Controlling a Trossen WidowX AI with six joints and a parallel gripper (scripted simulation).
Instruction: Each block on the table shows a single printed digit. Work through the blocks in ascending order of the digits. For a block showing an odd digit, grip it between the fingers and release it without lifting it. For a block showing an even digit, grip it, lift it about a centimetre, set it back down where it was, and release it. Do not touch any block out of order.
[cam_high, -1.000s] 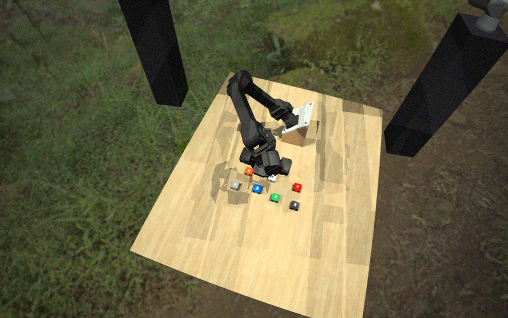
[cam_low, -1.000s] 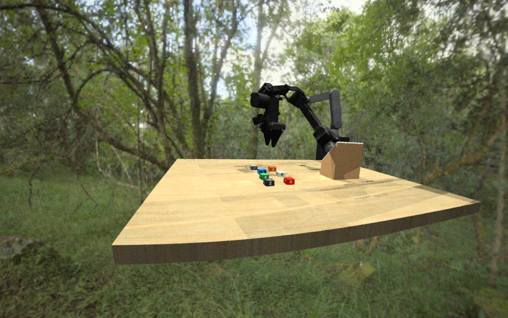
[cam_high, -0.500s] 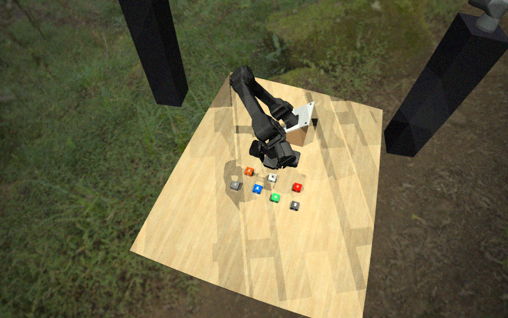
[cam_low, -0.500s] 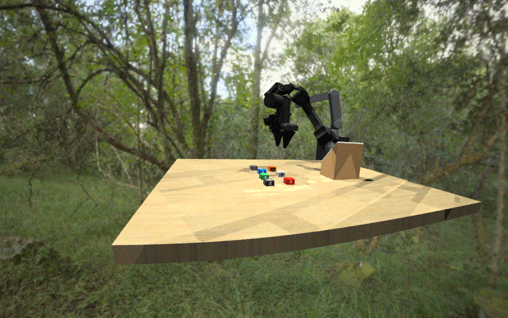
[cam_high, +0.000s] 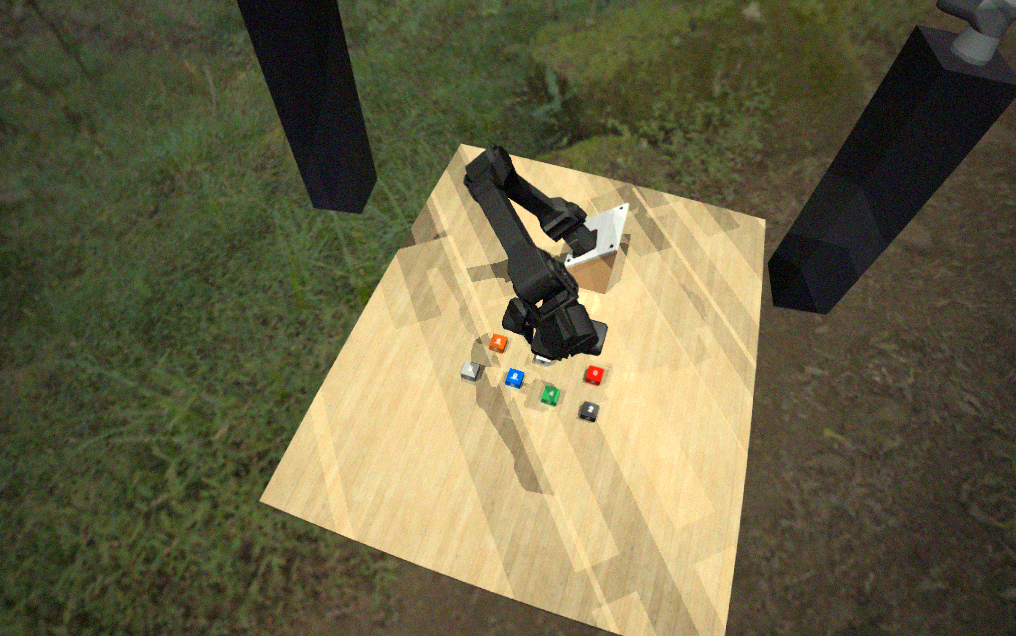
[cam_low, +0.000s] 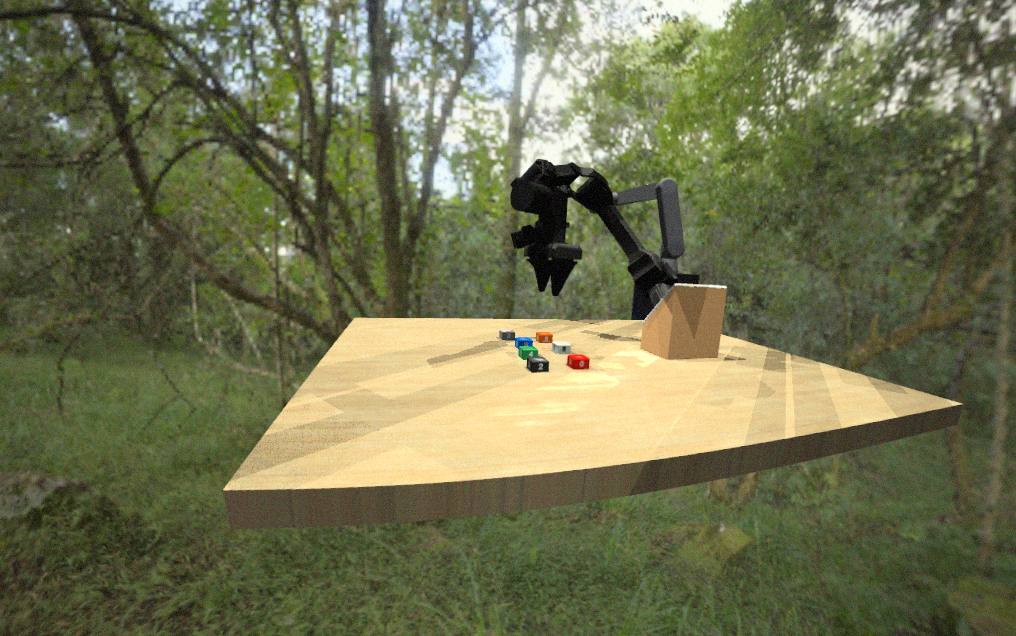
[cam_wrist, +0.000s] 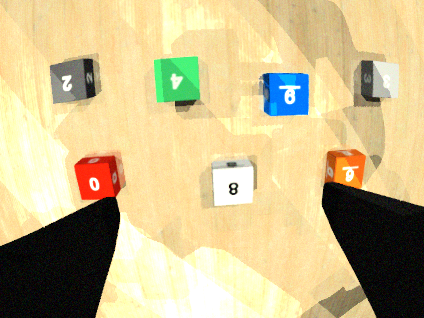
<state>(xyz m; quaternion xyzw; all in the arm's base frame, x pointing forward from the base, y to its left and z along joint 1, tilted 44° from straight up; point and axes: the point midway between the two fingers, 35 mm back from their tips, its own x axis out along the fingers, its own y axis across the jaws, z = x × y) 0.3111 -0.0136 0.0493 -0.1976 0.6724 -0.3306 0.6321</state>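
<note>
Right now my gripper tip is 12 cm above the red block, 10 cm to the right of it and 2 cm past it. From my gripper tip the other things lie so: blue block: 12 cm below, 7 cm to the right, 2 cm ahead; white block: 12 cm below, 5 cm behind, 1 cm to the right; green block: 12 cm below, 4 cm ahead, 2 cm to the left.
</note>
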